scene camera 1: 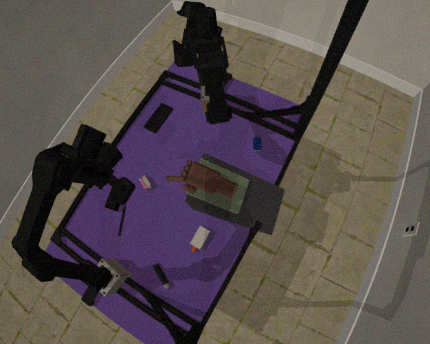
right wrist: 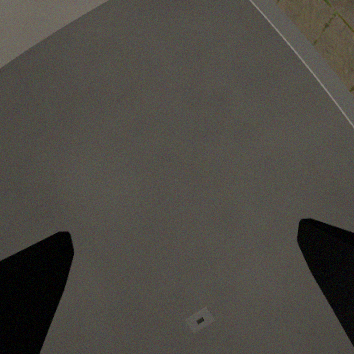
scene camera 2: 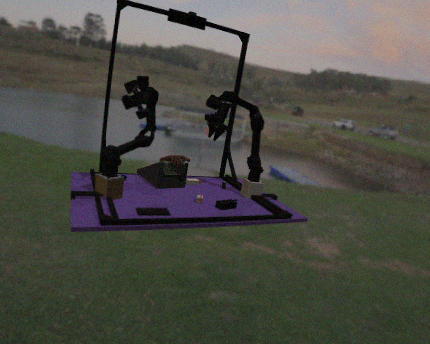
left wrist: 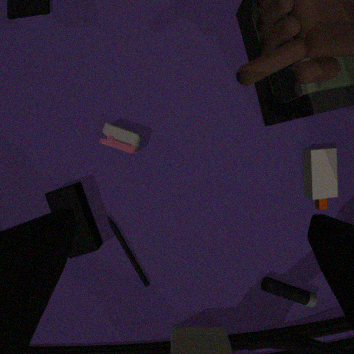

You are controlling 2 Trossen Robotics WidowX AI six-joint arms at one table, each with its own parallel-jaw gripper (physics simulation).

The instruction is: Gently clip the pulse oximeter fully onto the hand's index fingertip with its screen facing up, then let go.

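Note:
The pulse oximeter, a small white and pink clip, lies on the purple mat, apart from the hand, its white and pink halves side by side. The brown hand rests on a sloped dark stand, its index finger reaching out past the stand's edge. My left gripper is open and empty, high above the mat; in scene camera 1 it shows left of the oximeter. My right gripper is open and empty, raised and facing a grey wall.
A dark block and a thin pen lie near the oximeter. A white box, a dark cylinder, a flat black slab and a blue item lie farther off.

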